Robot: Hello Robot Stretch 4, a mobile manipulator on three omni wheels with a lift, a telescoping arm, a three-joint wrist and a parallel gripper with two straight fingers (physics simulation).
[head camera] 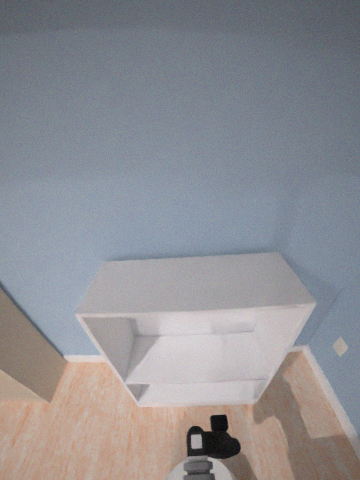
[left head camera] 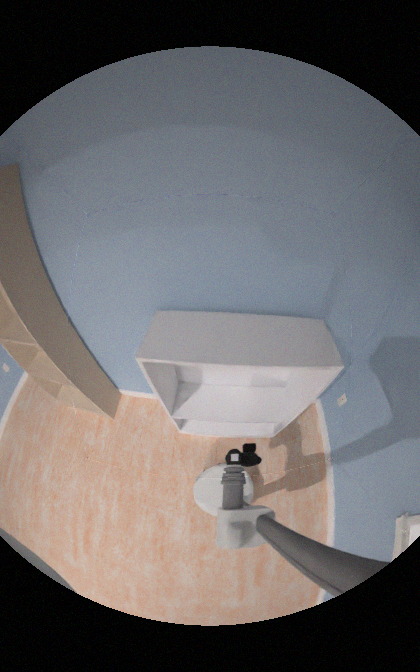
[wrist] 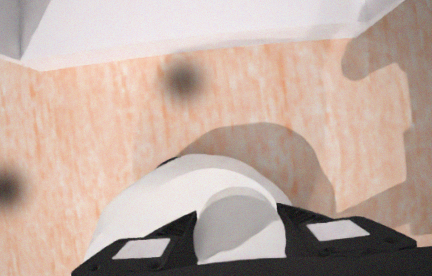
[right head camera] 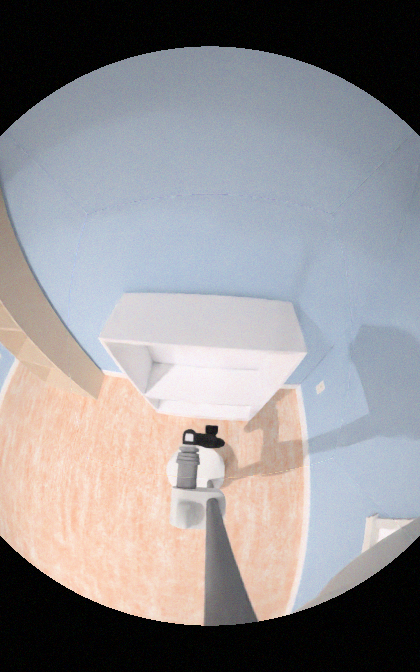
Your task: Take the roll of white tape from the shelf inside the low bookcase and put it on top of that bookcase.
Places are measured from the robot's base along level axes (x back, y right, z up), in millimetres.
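Where they show: gripper, fingertip midpoint: [wrist: 238, 226].
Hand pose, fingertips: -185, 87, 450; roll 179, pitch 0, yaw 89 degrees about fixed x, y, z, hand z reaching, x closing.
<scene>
After its pixels a point has its place, as x, y, z.
The low white bookcase [head camera: 195, 285] {-558, 38, 1033} [left head camera: 240, 340] [right head camera: 205, 320] stands against the blue wall, its open front towards me. Its top board is bare. Part of its lower front shows in the wrist view [wrist: 200, 25] {-470, 55, 73}. My gripper [head camera: 215, 442] [left head camera: 245, 457] [right head camera: 204, 440] [wrist: 238, 226] {-185, 87, 450} is outside the bookcase, in front of its lower front edge in the head views. In the wrist view it is shut on the roll of white tape [wrist: 240, 225] {-194, 89, 474}, which sits between the two black fingers. The roll cannot be made out in the head views.
A tall tan shelf unit [head camera: 30, 345] {-669, -1030, 441} [left head camera: 60, 320] [right head camera: 50, 315] stands to the left. The side wall with a small white outlet [head camera: 340, 346] {-564, 915, 383} [left head camera: 342, 400] [right head camera: 320, 387] is on the right. My round white base [left head camera: 207, 492] [right head camera: 212, 462] [wrist: 145, 200] {-150, -62, 185} is below the arm.
</scene>
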